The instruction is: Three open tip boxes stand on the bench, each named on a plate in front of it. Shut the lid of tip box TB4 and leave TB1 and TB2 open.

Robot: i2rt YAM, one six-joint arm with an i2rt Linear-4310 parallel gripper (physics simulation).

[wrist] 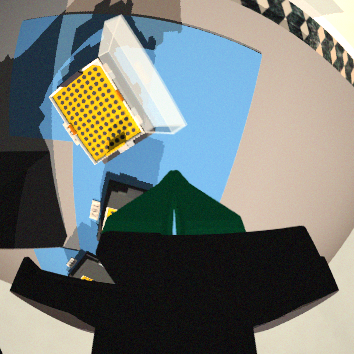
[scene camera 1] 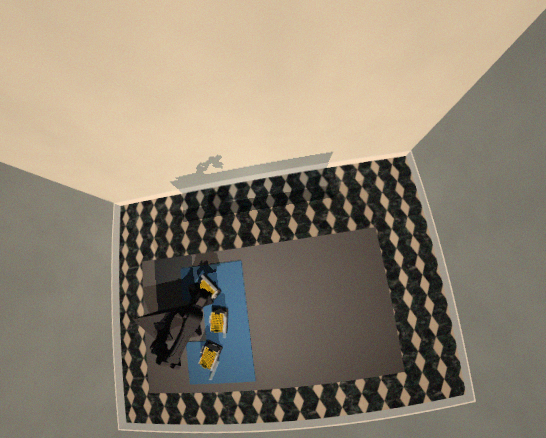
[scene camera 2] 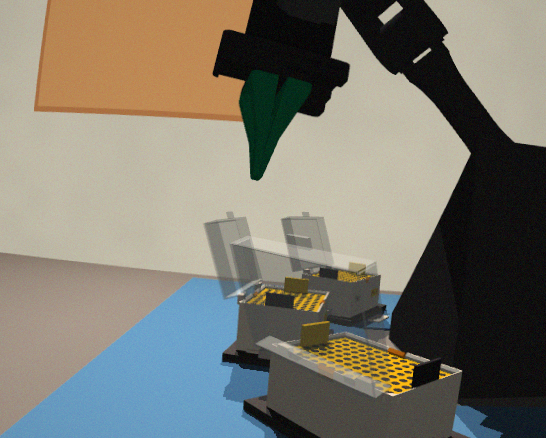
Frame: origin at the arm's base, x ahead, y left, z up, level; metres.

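Seen in the pictures: gripper, fingertip midpoint: [wrist: 173, 177] [scene camera 1: 211, 294] [scene camera 2: 255, 178]; arm's base, link origin: [scene camera 1: 163, 331].
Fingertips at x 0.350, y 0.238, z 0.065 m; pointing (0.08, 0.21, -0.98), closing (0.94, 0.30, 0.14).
Note:
Offsets run from my fingertips to a thing's top centre. "pt": to the spot under its first point. Level surfaces: height alone.
Tip box TB4 @[0.096 m back, 0.011 m left, 0.114 m down] [scene camera 1: 206, 287] [scene camera 2: 360, 415] [wrist: 95, 112], with a yellow perforated insert, is the nearest box in scene camera 2. Its clear lid @[pt 0.047 m back, 0.077 m left, 0.045 m down] [scene camera 2: 305, 253] [wrist: 150, 85] stands open on the hinge side. The middle box [scene camera 1: 217, 322] [scene camera 2: 282, 322] [wrist: 130, 192] and the far box [scene camera 1: 209, 356] [scene camera 2: 352, 297] [wrist: 92, 267] are TB1 and TB2; I cannot tell which is which. Their lids stand open in scene camera 2. My gripper [scene camera 2: 256, 176] [wrist: 173, 177] is shut and empty, its green fingers together, in the air above the boxes. It hides part of both other boxes in the wrist view.
The boxes stand in a row on a blue mat @[0.188 m down] [scene camera 1: 240, 300] [scene camera 2: 150, 350] [wrist: 210, 100] on the brown bench @[0.191 m down] [scene camera 1: 320, 300]. The black arm [scene camera 1: 175, 330] [scene camera 2: 430, 300] rises on the side of the boxes away from their lids. An orange panel [scene camera 2: 140, 55] hangs on the wall.

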